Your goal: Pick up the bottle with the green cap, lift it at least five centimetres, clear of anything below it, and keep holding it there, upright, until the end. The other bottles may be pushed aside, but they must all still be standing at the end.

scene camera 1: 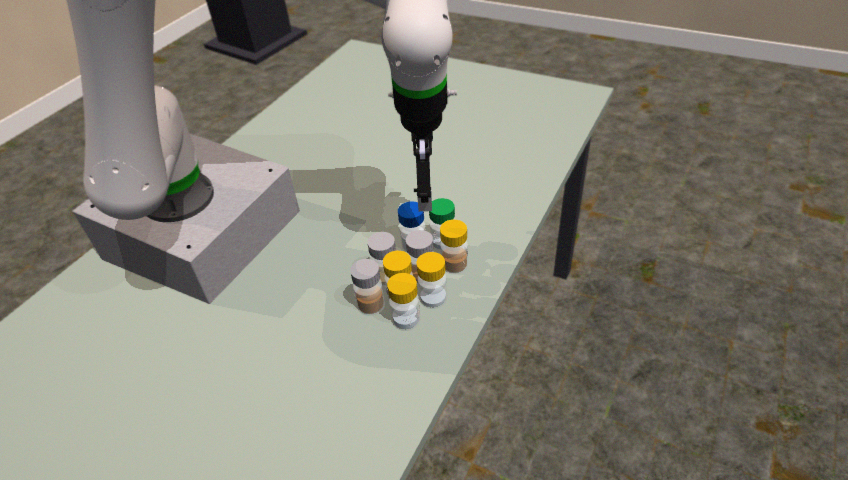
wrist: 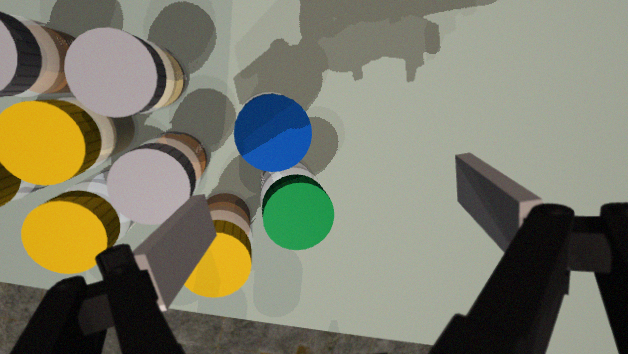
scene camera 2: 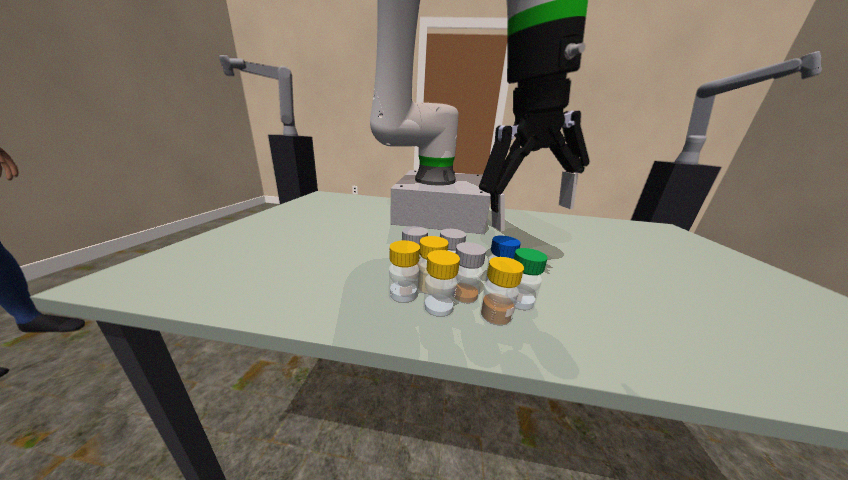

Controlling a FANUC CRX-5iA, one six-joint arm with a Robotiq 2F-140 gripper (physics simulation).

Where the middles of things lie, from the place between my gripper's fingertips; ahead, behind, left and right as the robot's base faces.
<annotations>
My hand is 4 cm short of the green-capped bottle (scene camera 2: pixel 534 262) and 11 cm above it. The rest, counted from my hand: yellow-capped bottle (scene camera 2: pixel 500 294): 9 cm ahead, 4 cm to the right, 11 cm below; then blue-capped bottle (scene camera 1: pixel 410 219): 2 cm behind, 4 cm to the right, 11 cm below.
</annotations>
